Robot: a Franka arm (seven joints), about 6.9 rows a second.
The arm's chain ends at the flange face. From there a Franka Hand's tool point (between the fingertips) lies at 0.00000 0.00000 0.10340 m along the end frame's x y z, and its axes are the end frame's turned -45 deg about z.
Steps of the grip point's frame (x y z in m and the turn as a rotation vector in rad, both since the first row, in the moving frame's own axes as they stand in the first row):
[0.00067 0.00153 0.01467 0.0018 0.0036 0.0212]
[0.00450 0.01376 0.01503 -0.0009 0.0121 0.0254]
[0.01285 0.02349 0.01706 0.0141 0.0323 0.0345]
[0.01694 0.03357 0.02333 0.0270 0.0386 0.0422]
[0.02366 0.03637 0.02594 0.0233 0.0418 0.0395]
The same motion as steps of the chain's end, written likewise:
[0.00142 0.00100 0.01467 0.0038 0.0013 0.0212]
[0.01195 0.00735 0.01504 0.0079 0.0092 0.0254]
[0.02431 0.01089 0.01712 0.0328 0.0129 0.0345]
[0.03477 0.01653 0.02344 0.0464 0.0082 0.0422]
[0.04100 0.01372 0.02606 0.0460 0.0131 0.0395]

